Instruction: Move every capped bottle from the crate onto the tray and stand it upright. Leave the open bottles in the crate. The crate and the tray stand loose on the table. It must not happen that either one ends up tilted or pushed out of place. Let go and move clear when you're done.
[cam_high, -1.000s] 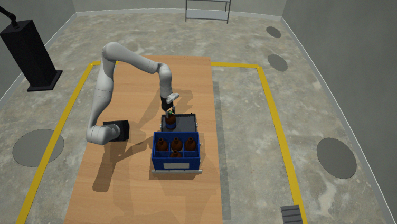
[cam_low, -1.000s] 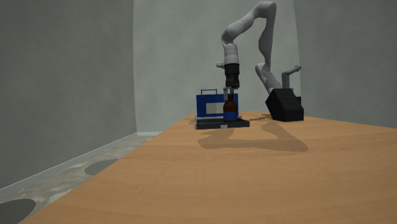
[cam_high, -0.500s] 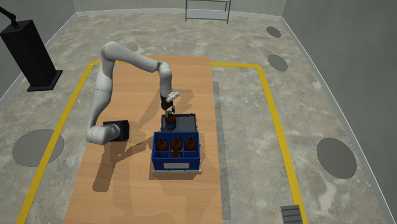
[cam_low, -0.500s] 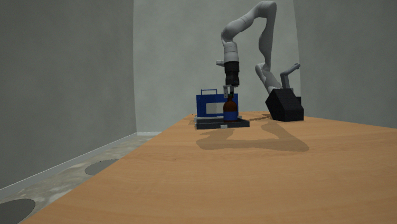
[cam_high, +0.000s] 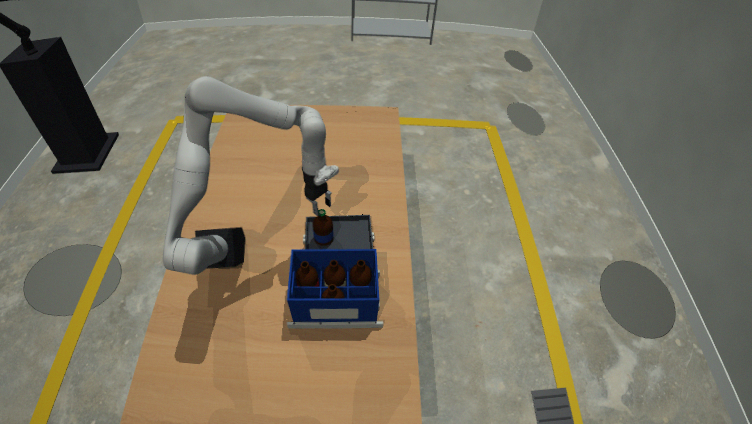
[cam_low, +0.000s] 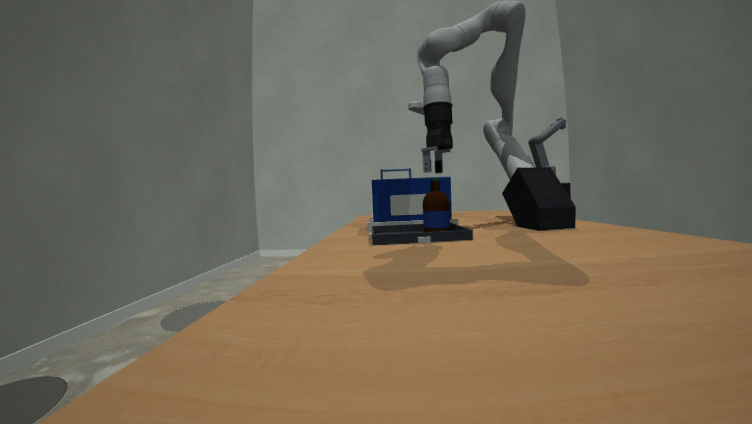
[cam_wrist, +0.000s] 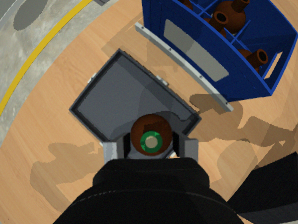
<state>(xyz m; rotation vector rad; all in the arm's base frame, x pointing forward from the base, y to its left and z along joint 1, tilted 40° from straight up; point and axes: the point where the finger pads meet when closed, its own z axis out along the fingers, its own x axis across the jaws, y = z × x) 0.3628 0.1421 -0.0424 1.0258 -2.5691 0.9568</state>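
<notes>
Now: hand 11 cm above the brown bottle. Also, from my hand: crate: 26 cm to the right, 11 cm below, 3 cm ahead; dark grey tray: 18 cm below, 5 cm ahead.
</notes>
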